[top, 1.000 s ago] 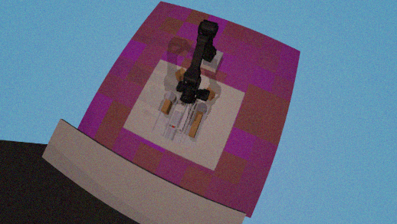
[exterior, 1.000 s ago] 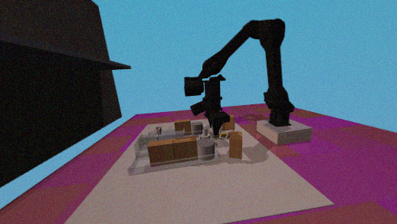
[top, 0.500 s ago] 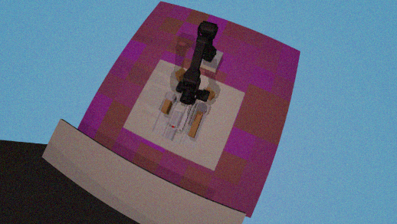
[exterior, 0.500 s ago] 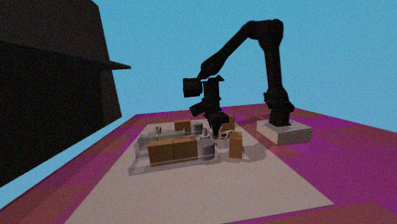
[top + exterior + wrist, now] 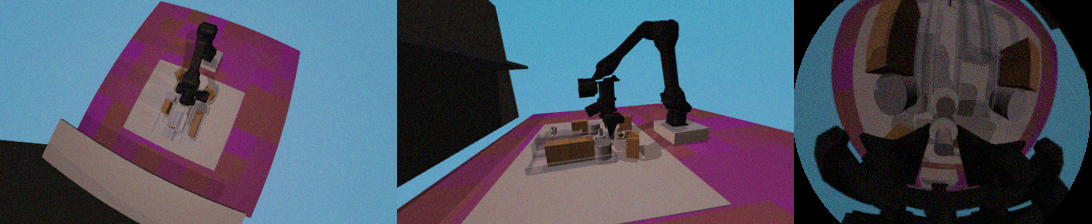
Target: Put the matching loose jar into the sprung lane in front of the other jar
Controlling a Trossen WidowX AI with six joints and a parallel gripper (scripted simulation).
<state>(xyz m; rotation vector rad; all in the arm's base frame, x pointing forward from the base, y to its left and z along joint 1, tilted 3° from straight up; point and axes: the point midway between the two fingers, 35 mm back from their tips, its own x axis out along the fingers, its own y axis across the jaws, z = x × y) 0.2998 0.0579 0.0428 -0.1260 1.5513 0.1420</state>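
Right now the lane is 18 cm ahead of my gripper tip, 3 cm below it and 1 cm to the left of it. The rest, counted from my gripper tip: wall (65 cm ahead, 35 cm above, 5 cm to the left).
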